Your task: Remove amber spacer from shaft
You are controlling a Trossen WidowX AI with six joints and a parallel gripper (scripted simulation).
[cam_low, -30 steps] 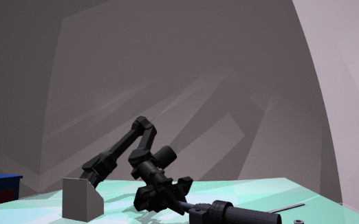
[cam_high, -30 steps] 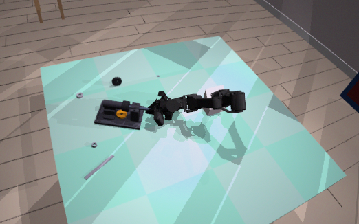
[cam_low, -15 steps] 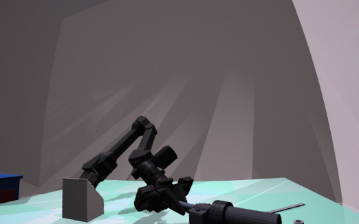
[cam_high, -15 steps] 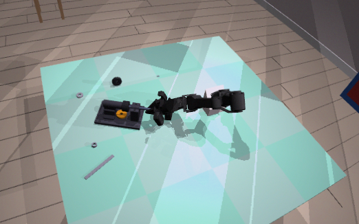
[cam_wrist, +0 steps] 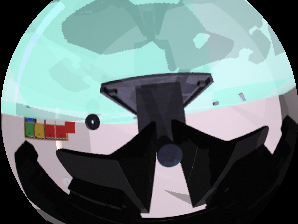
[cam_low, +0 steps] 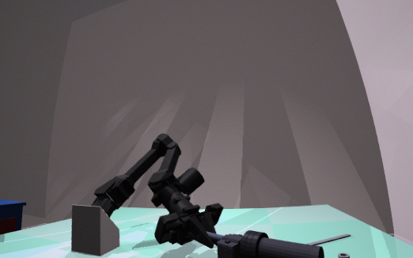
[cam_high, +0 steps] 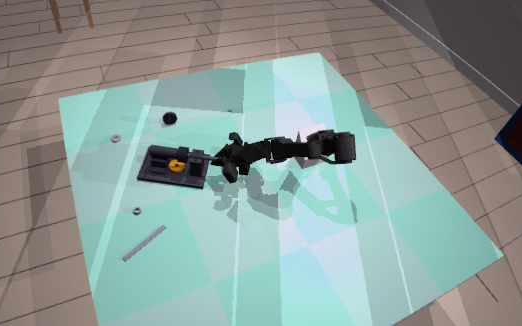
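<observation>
Now: gripper tip 4 cm short of the shaft, 3 cm to the left of it and 2 cm below it. Round my gripper tip: grey bar (30 cm ahead, 16 cm to the left, 6 cm below); amber spacer (10 cm ahead, 7 cm to the right, 5 cm below).
</observation>
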